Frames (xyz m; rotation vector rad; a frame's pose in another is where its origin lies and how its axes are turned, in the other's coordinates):
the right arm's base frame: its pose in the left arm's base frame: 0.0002 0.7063 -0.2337 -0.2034 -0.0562 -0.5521
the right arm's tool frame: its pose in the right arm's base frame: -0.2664 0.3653 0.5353 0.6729 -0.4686 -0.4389
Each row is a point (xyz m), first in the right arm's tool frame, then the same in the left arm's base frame.
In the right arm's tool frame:
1: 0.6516 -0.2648 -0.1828
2: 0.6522 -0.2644 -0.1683
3: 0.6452 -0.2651 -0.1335
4: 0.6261 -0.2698 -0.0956
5: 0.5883 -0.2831 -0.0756
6: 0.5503 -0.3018 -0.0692
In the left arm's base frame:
1: 0.2155 0.5754 0.2070
2: 0.2056 0.5754 0.2177
3: 0.1775 0.5812 0.2385
4: 0.1399 0.5943 0.2540
5: 0.1025 0.6168 0.2439
6: 0.0717 0.6359 0.2211

